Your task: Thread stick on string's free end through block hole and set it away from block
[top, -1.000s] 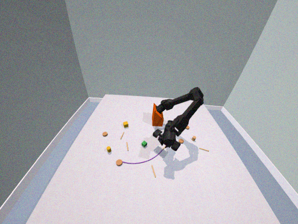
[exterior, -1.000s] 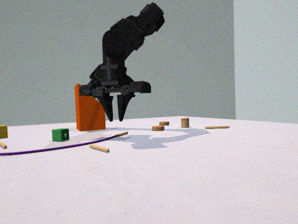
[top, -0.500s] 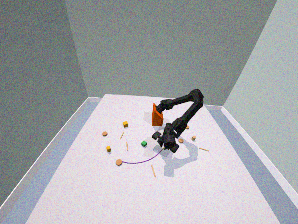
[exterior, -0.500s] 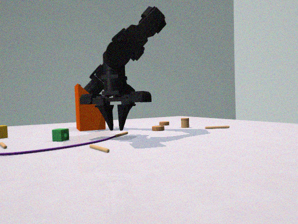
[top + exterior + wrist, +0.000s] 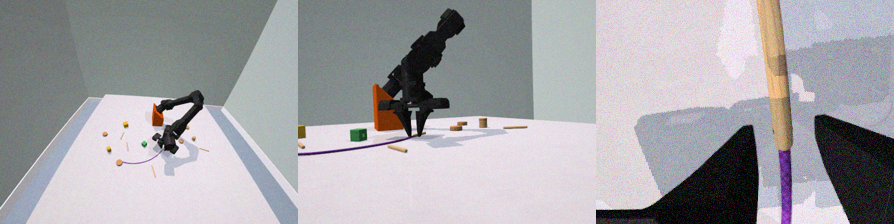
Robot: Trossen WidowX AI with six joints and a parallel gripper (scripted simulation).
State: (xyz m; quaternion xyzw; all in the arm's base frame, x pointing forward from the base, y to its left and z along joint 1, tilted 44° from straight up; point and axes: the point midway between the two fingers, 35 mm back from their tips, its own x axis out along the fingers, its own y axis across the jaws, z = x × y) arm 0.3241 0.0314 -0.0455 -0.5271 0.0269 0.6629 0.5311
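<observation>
Right now my gripper tip is 16 cm short of the loose stick and 9 cm to the left of it. Also, from my gripper tip: green block: 5 cm behind, 13 cm to the right, 1 cm above; thin wooden stick: 1 cm behind, 1 cm to the left; round wooden button: 8 cm ahead, 31 cm to the right, 1 cm above.
</observation>
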